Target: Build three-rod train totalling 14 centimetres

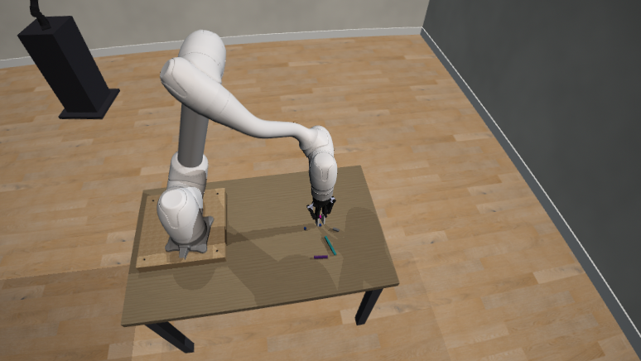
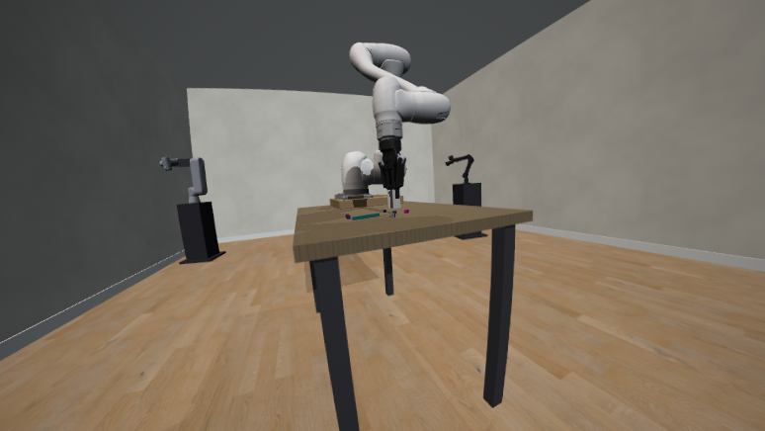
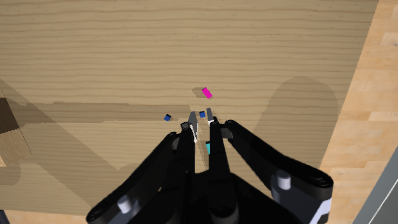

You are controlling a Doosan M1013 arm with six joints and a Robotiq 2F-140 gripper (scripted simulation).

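The magenta rod lies 50 mm below my hand and 40 mm to the left of it. The rest, counted from my hand: purple rod 160 mm to the right, 50 mm below; turquoise rod 110 mm to the right, 50 mm below, 50 mm ahead; grey rod 70 mm ahead, 50 mm below, 20 mm to the right.
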